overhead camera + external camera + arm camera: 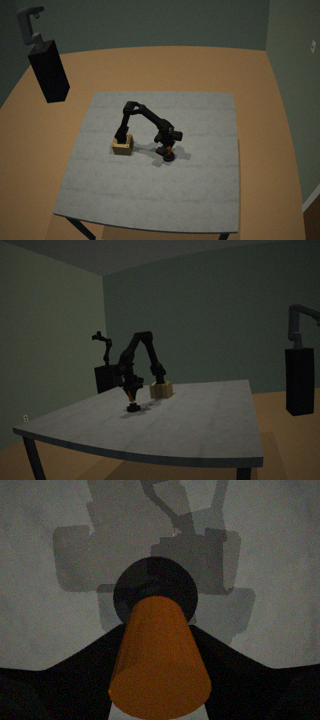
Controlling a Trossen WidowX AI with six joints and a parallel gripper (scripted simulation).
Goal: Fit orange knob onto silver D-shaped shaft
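Now: the round pedestal 4 cm below my gripper tip. Round my gripper tip: orange knob (3 cm above).
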